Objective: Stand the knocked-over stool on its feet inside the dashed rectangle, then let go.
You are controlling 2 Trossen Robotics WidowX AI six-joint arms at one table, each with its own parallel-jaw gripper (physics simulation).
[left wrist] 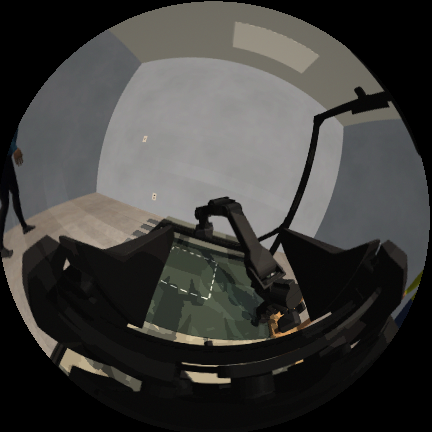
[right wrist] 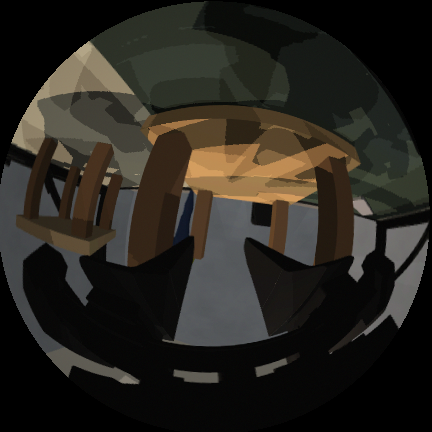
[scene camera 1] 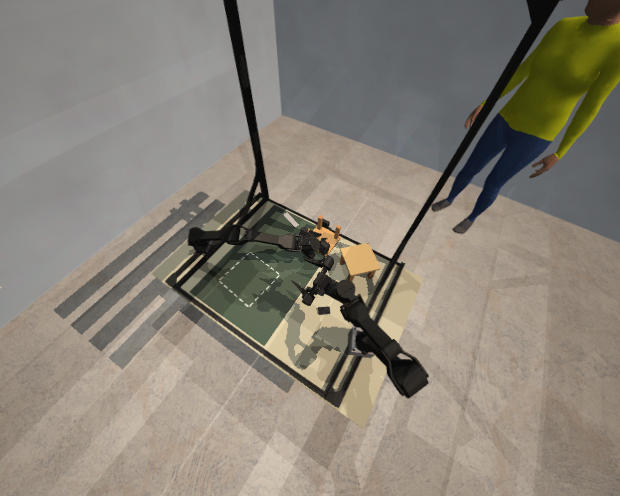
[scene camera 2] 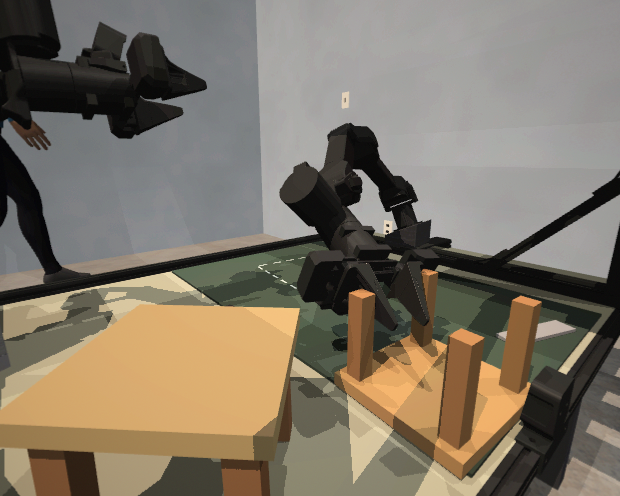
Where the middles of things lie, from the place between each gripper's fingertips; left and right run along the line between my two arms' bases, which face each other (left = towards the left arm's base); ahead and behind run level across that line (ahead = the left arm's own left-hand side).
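With the small light wooden table (scene camera 2: 171, 380) as my reference, my left gripper is 310 mm past it and 150 mm to the right of it, and 280 mm above it.
My right gripper is 4 cm short of the small light wooden table, 22 cm to the right of it and 2 cm above it. Going by its middle, the small light wooden table is nearer to my right gripper than to my left gripper.
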